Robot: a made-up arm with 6 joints. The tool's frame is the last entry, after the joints. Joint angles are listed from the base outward. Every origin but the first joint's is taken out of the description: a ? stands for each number. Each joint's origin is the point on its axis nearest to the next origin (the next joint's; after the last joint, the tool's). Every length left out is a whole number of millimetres.
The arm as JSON. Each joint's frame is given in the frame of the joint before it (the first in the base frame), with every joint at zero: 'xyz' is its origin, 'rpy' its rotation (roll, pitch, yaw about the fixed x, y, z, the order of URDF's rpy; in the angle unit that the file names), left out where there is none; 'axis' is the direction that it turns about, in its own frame. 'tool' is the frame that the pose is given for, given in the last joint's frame.
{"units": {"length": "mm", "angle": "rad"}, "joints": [
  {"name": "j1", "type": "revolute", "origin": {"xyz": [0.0, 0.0, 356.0], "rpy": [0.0, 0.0, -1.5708]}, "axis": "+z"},
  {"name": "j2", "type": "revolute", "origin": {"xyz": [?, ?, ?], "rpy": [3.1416, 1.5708, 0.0]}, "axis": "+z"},
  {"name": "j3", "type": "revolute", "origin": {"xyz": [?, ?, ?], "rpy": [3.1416, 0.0, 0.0]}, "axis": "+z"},
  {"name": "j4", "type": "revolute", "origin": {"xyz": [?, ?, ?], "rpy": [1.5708, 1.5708, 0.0]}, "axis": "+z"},
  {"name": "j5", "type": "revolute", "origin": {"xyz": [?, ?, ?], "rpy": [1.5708, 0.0, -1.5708]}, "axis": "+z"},
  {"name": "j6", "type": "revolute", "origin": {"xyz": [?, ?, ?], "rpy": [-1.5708, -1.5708, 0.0]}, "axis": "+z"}
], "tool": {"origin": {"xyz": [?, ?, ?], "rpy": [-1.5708, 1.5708, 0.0]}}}
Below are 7 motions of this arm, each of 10 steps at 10 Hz.
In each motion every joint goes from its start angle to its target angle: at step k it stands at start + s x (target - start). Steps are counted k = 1, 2, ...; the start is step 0. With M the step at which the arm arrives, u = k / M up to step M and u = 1 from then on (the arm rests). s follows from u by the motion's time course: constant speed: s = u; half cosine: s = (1 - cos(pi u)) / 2; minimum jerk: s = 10 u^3 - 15 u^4 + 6 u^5.
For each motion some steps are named. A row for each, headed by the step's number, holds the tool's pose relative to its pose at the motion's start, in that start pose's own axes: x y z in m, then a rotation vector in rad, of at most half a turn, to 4 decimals.
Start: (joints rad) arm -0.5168 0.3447 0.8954 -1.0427 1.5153 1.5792
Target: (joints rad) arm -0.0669 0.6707 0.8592 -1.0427 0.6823 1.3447
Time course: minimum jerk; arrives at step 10
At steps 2, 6, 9, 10:
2: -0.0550 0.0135 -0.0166 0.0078 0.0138 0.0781
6: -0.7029 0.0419 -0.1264 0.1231 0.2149 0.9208
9: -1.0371 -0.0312 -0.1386 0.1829 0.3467 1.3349
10: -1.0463 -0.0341 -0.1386 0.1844 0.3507 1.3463

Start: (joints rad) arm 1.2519 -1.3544 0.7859 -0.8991 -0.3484 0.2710
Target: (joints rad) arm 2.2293 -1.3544 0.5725 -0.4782 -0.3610 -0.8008
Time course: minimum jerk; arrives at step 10
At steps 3, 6, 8, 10:
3: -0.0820 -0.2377 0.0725 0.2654 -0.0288 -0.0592
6: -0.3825 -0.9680 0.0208 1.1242 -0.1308 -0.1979
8: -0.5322 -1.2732 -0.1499 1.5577 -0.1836 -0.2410
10: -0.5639 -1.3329 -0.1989 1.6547 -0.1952 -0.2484

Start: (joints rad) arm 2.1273 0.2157 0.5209 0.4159 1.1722 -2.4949
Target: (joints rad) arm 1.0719 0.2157 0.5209 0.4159 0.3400 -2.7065
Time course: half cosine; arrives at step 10
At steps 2, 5, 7, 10:
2: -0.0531 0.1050 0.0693 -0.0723 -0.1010 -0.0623
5: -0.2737 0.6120 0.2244 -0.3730 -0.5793 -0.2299
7: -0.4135 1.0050 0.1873 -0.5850 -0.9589 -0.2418
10: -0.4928 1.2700 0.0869 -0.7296 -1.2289 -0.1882

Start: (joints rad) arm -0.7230 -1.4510 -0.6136 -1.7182 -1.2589 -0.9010
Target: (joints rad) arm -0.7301 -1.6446 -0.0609 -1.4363 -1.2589 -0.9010
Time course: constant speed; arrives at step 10
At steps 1, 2, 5, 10:
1: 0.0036 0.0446 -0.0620 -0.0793 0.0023 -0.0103
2: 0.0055 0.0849 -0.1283 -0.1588 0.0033 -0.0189
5: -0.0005 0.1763 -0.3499 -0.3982 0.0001 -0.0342
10: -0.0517 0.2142 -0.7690 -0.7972 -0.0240 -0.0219

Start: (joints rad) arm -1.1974 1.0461 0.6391 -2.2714 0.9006 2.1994
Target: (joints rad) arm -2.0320 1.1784 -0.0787 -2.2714 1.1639 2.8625
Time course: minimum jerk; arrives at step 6
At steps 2, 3, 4, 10:
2: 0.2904 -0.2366 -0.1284 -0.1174 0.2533 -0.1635
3: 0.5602 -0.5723 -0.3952 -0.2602 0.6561 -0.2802
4: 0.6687 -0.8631 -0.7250 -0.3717 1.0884 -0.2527
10: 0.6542 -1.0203 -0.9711 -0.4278 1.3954 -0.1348

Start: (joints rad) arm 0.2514 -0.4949 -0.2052 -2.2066 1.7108 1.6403
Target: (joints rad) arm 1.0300 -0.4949 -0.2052 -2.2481 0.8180 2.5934
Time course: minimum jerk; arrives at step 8
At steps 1, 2, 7, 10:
1: -0.0070 -0.0025 -0.0048 -0.0229 0.0014 0.0241
2: -0.0447 -0.0178 -0.0303 -0.1469 0.0044 0.1562
7: -0.3605 -0.3234 -0.2086 -1.1238 -0.4122 1.5378
10: -0.3647 -0.3310 -0.2102 -1.1331 -0.4277 1.5636

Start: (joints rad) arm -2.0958 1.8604 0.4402 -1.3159 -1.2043 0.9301
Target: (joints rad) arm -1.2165 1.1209 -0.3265 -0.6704 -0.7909 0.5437
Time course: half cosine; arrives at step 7
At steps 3, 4, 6, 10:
3: 0.1420 0.3956 -0.1034 -0.1160 0.3280 -0.4250
4: 0.2319 0.5944 -0.2291 -0.2328 0.4750 -0.6650
6: 0.3408 0.8327 -0.4947 -0.4848 0.6486 -0.9979
10: 0.3515 0.8600 -0.5387 -0.5289 0.6695 -1.0413

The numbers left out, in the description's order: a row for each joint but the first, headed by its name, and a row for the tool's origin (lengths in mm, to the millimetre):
j2: 0.0 0.0 0.0
j3: -1086.0 0.0 0.0
j4: 0.0 1189.0 0.0
j5: -245.0 0.0 0.0
j6: 0.0 0.0 0.0
tool: 0.0 0.0 0.0

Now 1 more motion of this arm.
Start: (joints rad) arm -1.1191 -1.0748 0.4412 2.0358 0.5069 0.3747
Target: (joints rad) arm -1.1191 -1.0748 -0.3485 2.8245 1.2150 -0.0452
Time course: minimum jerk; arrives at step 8
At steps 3, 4, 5, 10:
3: 0.0938 0.1703 0.2196 0.0397 -0.3816 0.1635
4: 0.1218 0.3054 0.4220 0.0945 -0.7013 0.3196
5: 0.1023 0.4291 0.6366 0.1595 -1.0227 0.4972
10: 0.0129 0.5556 0.9023 0.2365 -1.4125 0.7454

